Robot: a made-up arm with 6 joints.
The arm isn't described. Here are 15 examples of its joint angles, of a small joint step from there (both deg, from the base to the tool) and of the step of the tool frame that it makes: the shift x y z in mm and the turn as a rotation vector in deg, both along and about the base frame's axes.
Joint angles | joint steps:
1: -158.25 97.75 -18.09 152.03 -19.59 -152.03 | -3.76 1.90 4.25 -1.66 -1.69 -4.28
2: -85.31 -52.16 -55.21 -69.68 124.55 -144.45 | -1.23 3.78 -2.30 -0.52 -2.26 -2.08
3: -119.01 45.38 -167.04 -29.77 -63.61 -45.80 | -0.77 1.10 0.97 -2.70 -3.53 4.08
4: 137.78 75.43 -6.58 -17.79 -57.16 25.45 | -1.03 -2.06 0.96 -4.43 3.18 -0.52
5: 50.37 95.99 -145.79 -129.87 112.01 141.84 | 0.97 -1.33 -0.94 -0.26 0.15 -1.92
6: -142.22 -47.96 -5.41 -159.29 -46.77 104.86 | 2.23 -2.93 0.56 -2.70 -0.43 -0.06
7: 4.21 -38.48 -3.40 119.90 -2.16 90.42 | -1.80 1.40 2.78 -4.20 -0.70 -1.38
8: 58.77 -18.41 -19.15 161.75 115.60 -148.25 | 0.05 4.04 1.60 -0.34 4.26 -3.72
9: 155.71 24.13 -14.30 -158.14 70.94 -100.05 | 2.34 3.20 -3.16 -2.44 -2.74 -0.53
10: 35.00 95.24 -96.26 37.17 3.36 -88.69 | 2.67 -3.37 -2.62 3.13 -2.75 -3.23
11: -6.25 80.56 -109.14 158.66 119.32 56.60 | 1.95 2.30 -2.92 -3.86 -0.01 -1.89
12: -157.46 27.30 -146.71 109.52 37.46 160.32 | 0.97 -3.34 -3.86 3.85 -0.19 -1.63
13: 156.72 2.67 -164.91 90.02 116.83 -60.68 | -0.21 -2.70 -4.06 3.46 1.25 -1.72
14: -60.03 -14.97 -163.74 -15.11 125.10 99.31 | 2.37 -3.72 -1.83 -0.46 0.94 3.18
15: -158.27 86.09 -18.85 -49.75 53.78 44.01 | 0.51 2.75 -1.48 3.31 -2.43 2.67
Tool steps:
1: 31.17 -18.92 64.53 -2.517 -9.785 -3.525
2: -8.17 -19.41 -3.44 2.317 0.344 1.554
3: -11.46 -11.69 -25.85 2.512 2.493 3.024
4: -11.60 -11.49 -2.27 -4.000 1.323 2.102
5: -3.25 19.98 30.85 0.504 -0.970 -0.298
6: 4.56 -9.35 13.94 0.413 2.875 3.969
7: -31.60 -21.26 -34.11 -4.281 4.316 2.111
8: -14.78 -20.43 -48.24 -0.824 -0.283 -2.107
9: -12.52 -10.19 -10.94 -1.959 -2.187 4.840
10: 58.93 62.95 48.40 3.542 -7.579 2.650
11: 0.89 35.20 -6.29 -2.852 -1.004 3.785
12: 75.41 20.96 75.87 -5.392 6.456 1.909
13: 92.49 -39.92 3.71 3.403 7.594 4.212
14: -35.70 58.17 -5.18 -3.108 -5.154 0.129
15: 10.57 3.28 3.02 3.376 3.447 -1.711
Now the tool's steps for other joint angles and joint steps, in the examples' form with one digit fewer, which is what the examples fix.
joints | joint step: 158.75 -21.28 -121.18 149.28 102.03 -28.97 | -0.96 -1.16 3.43 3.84 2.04 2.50
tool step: -10.3 14.3 -9.1 -0.25 -1.68 3.54
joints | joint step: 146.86 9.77 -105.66 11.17 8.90 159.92 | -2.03 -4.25 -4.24 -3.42 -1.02 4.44
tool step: 67.0 -17.4 111.9 4.36 8.39 -2.65
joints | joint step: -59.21 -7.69 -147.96 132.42 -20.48 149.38 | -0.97 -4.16 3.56 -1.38 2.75 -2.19
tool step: -14.8 22.9 10.6 -3.51 2.25 -3.09
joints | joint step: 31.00 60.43 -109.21 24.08 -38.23 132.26 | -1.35 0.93 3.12 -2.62 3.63 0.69
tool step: -6.1 -19.3 -56.5 -3.90 6.10 1.37
